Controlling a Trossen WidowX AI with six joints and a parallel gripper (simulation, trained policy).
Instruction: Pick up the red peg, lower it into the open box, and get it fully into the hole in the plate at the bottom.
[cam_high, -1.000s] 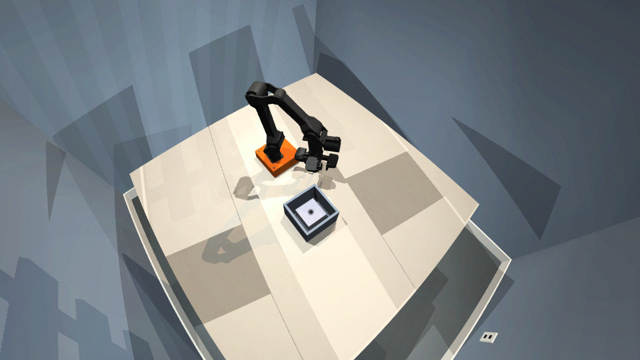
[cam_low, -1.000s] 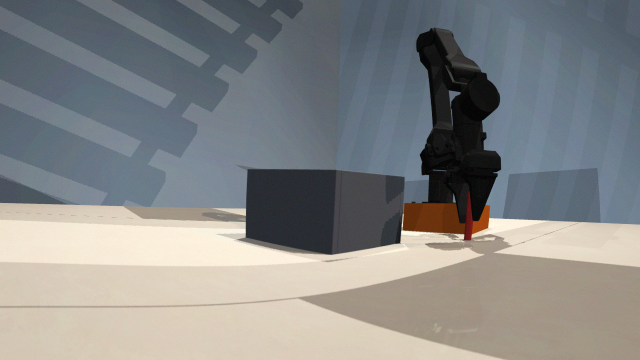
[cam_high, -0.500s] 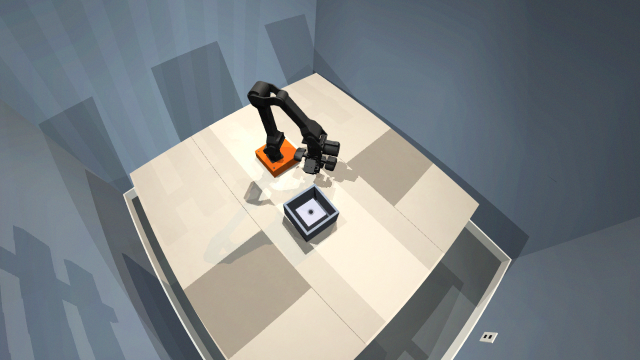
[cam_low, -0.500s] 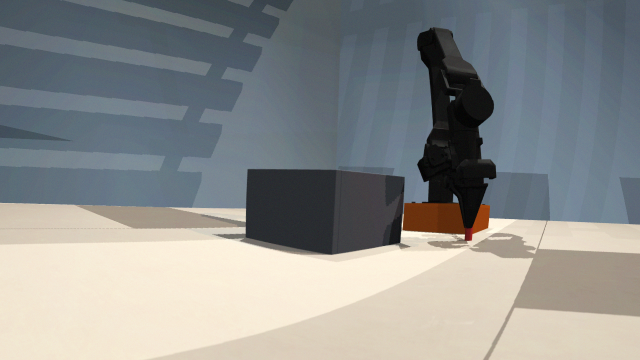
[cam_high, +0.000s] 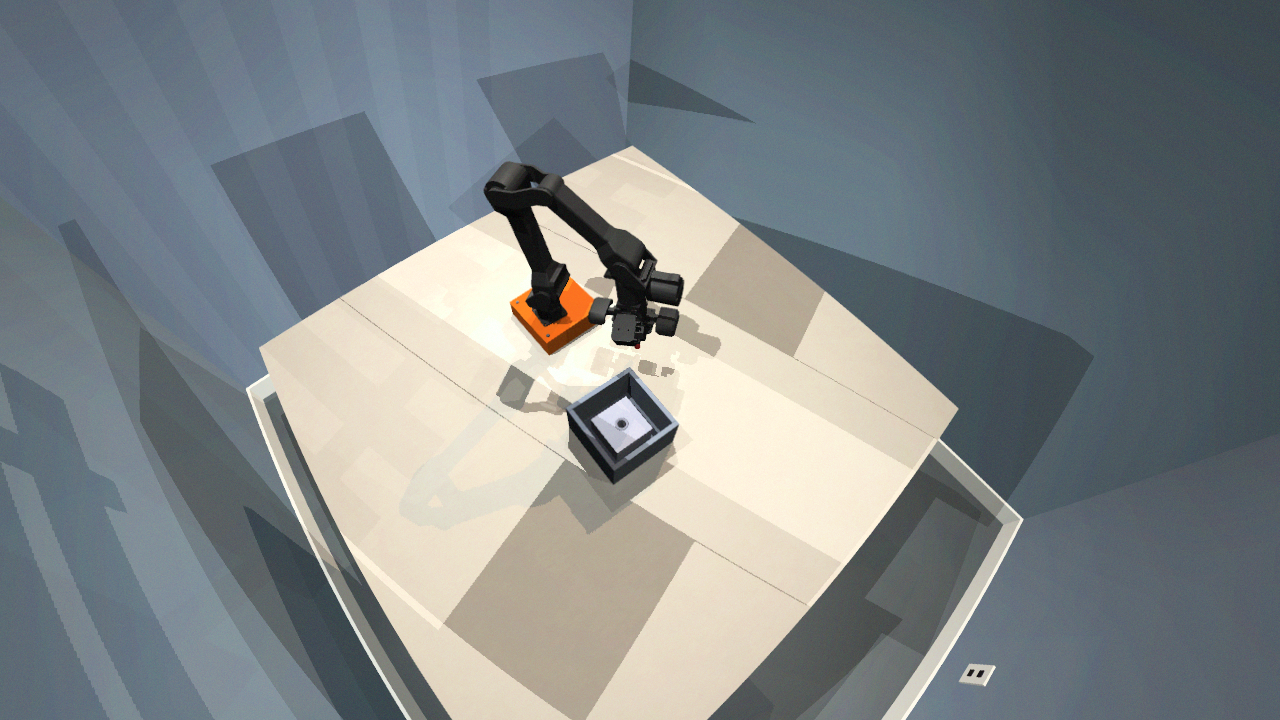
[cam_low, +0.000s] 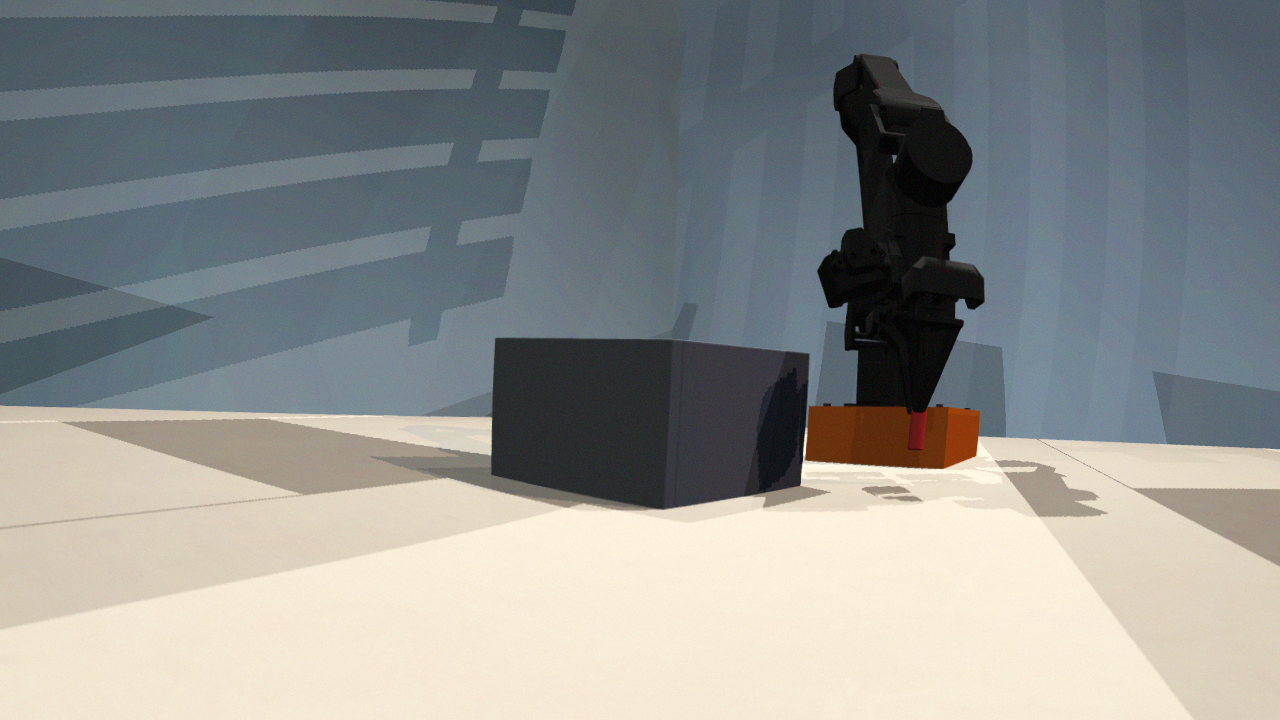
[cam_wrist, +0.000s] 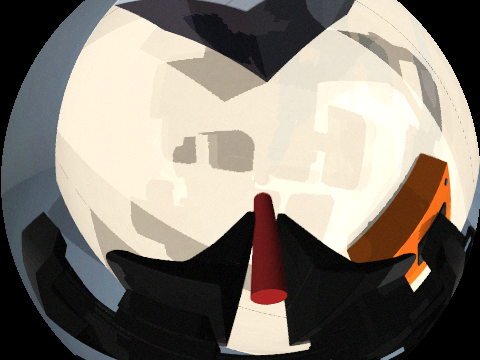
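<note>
The grey plate lies 150 mm ahead of my gripper tip, 140 mm to the right of it and 10 mm below it. Round my gripper tip: red peg 10 mm above; then dark box 150 mm ahead, 140 mm to the right, 30 mm below.
</note>
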